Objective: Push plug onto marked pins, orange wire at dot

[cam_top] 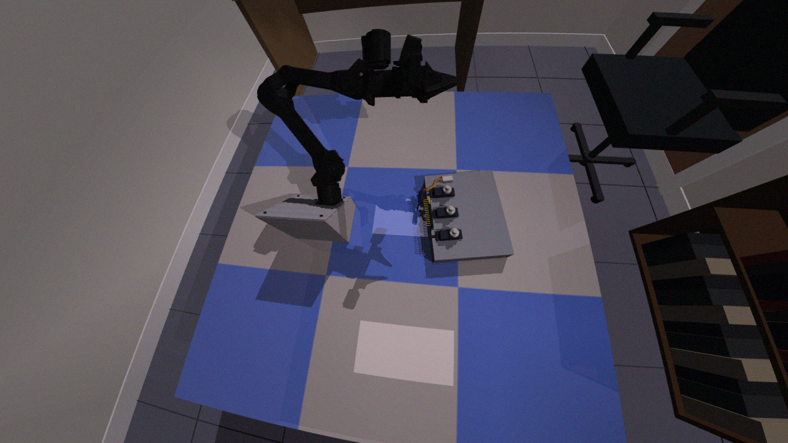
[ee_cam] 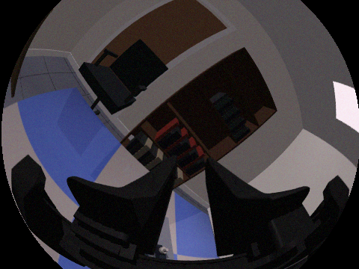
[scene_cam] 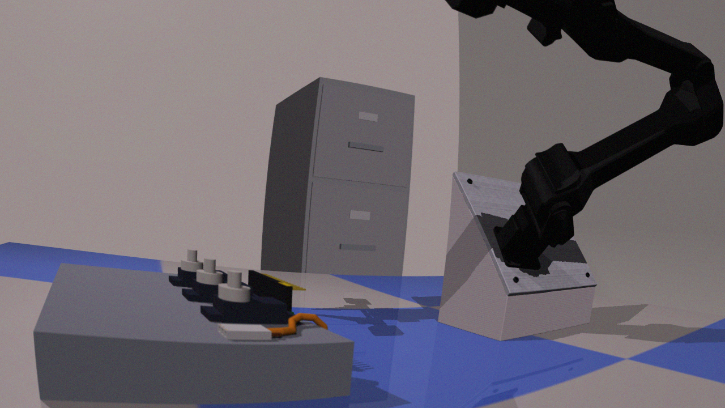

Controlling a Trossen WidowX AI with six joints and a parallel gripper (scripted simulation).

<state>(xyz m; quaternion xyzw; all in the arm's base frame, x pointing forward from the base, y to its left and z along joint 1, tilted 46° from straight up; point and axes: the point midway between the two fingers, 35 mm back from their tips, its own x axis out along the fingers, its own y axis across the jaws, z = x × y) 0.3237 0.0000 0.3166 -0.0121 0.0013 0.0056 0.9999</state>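
Right now my gripper tip is 290 mm above the yellow band, 160 mm to the left of it and 30 mm past it. Also, from my gripper tip: grey printed holder (340 mm below, 170 mm to the right, 140 mm ahead).
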